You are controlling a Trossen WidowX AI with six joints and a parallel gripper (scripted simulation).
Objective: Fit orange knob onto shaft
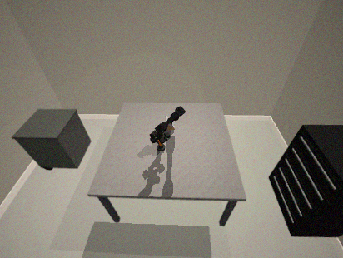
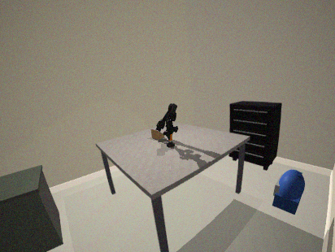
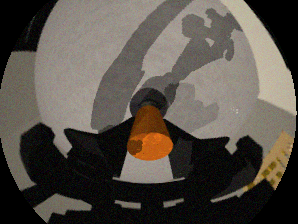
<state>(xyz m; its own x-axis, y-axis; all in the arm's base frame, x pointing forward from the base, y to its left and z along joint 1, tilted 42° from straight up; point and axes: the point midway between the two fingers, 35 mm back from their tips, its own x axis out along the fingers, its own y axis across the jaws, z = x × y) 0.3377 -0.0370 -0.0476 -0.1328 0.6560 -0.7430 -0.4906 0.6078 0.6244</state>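
The orange knob is 3 cm above my gripper tip. From my gripper tip the other things lie so: dark round pedestal (4 cm below).
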